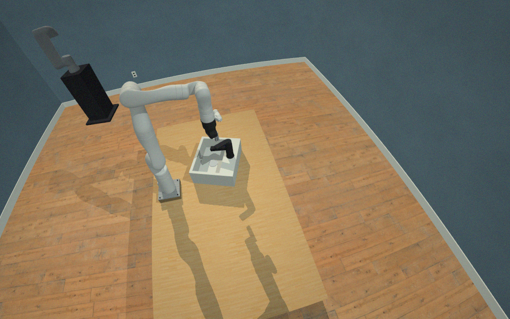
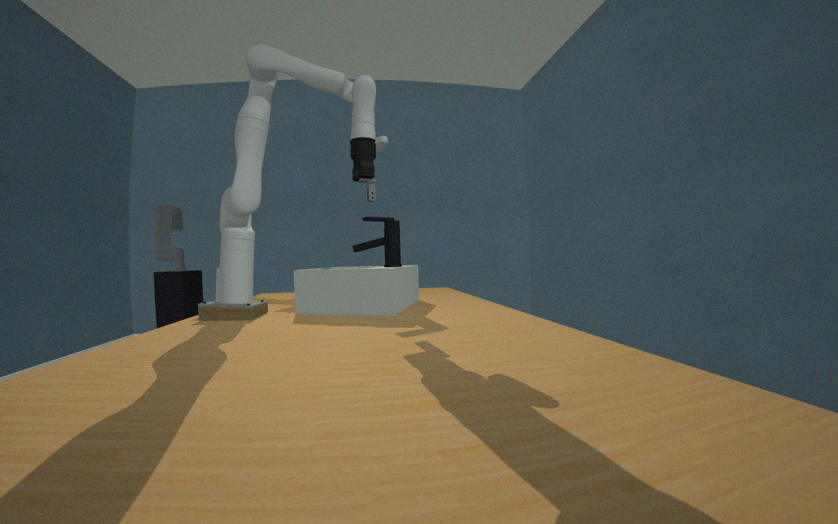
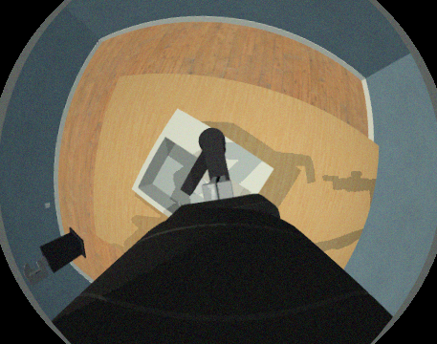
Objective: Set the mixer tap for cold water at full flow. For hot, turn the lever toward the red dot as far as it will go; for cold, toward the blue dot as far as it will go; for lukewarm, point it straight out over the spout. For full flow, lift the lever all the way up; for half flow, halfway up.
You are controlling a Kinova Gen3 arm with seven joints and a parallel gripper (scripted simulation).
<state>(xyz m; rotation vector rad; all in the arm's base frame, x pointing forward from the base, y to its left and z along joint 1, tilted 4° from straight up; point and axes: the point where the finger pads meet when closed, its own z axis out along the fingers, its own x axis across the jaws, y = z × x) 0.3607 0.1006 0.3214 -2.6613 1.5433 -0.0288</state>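
My hand is 2 cm short of the lever, 1 cm to the right of it and 7 cm above it. The rest, counted from my hand: white basin (6 cm behind, 6 cm to the left, 30 cm below).
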